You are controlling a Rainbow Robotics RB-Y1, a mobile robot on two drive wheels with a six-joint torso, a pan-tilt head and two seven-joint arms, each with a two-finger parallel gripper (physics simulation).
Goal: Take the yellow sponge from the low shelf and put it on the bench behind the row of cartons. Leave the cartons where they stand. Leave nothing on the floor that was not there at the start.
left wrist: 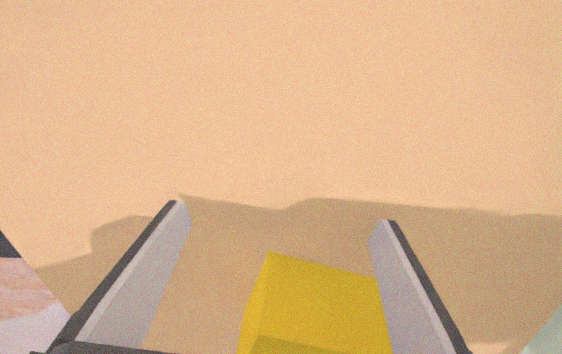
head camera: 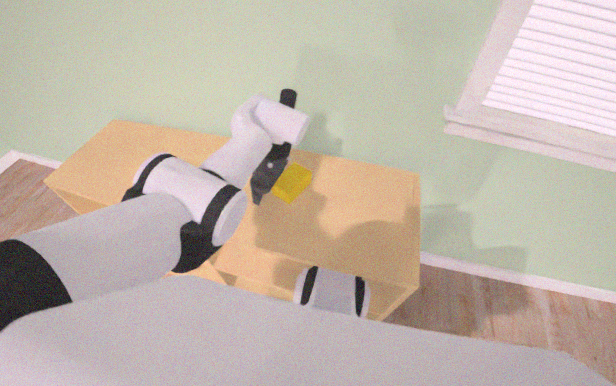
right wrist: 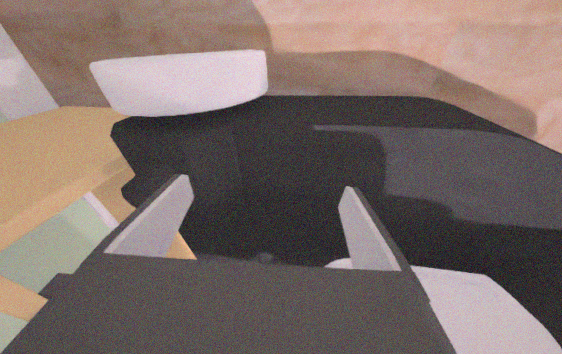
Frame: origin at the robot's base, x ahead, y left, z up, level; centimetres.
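Seen in the pictures: left gripper, between the fingertips: (left wrist: pixel 280 221) (head camera: pixel 265 189); right gripper, between the fingertips: (right wrist: pixel 267 191).
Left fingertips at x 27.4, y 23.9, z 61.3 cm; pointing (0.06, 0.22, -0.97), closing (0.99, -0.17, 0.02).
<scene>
A point is followed by its place in that frame.
The yellow sponge (head camera: pixel 294 181) @[x 28.5, y 15.6, z 65.6 cm] (left wrist: pixel 320 305) @[x 29.1, y 20.4, z 63.7 cm] lies on the top board of the low wooden shelf (head camera: pixel 370 200) @[x 30.5, y -5.6, z 61.1 cm] (left wrist: pixel 280 100) @[x 28.0, y 29.9, z 61.1 cm] (right wrist: pixel 45 145) @[x 22.3, y -19.3, z 18.2 cm]. My left gripper (head camera: pixel 262 185) @[x 27.4, y 23.9, z 61.3 cm] (left wrist: pixel 280 221) @[x 27.4, y 23.9, z 61.3 cm] is open and low over the board, beside the sponge in the head view. In the left wrist view the sponge is in the lower part of the gap between the fingers, close to the right-hand finger; whether they touch is unclear. The sponge's near end is cut off there. My right gripper (right wrist: pixel 267 191) @[x -13.8, y -21.5, z 26.1 cm] is open and empty, above my dark base. The cartons and the bench do not show.
A green wall (head camera: pixel 150 60) @[x 52.3, y 70.8, z 85.7 cm] stands behind the shelf, with a window blind (head camera: pixel 560 65) @[x 47.4, y -40.8, z 98.6 cm] at the upper right. Wooden floor (head camera: pixel 450 305) @[x 27.5, y -56.5, z 0.0 cm] (right wrist: pixel 425 30) @[x -31.0, y -30.4, z 0.1 cm] shows beside the shelf. My dark base (right wrist: pixel 300 150) @[x -15.2, y -19.7, z 16.9 cm] lies below the right gripper, close to the shelf.
</scene>
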